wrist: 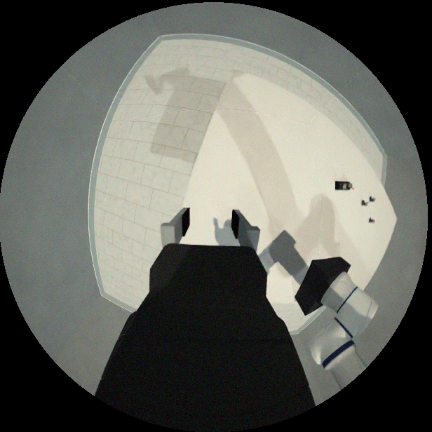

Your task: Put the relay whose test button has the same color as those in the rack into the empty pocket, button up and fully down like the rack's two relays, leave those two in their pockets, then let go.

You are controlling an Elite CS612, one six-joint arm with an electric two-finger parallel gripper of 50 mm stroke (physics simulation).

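Note:
The rack [339, 185] is a small black block at the right of the wrist view, with grey and orange parts in and beside it. Three small loose relays [364, 203] [372, 199] [371, 220] lie apart from it, farther right and lower in the view. They are dark with small coloured spots, and are too small to tell their button colors surely. The rack's pockets are too small to make out. My gripper [210, 217] is open and empty, high above the table and far to the left of the rack and relays.
The pale table [320, 145] has a tiled strip [120, 170] on its left side and a grey edge. Parts of the arm [352, 302] and a black block-shaped part show at the lower right. Shadows of the arm fall across the table.

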